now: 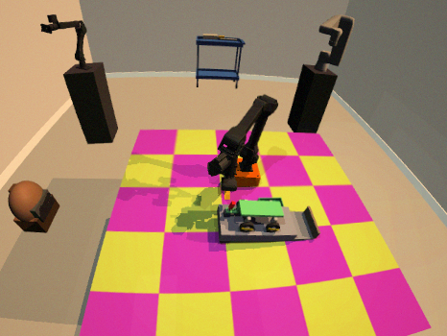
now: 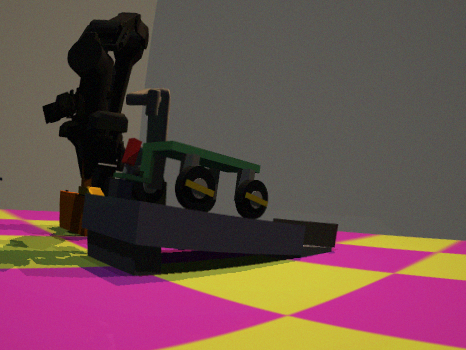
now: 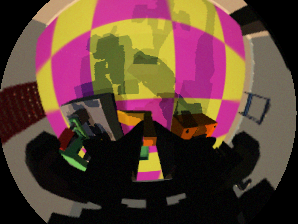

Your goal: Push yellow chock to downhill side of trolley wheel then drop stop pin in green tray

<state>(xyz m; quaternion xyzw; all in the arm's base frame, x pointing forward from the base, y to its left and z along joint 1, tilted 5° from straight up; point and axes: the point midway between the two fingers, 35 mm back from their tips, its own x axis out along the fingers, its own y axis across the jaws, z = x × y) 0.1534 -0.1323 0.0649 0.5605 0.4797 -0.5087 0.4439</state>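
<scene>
Now: gripper tip 170 mm short of the trolley and 100 mm to the right of it. The rest, counted from my gripper tip: dark ramp: 170 mm ahead, 110 mm to the left, 60 mm below; then red-headed stop pin: 140 mm ahead, 20 mm above, 10 mm to the right; then yellow chock: 20 mm ahead, 10 mm below.
</scene>
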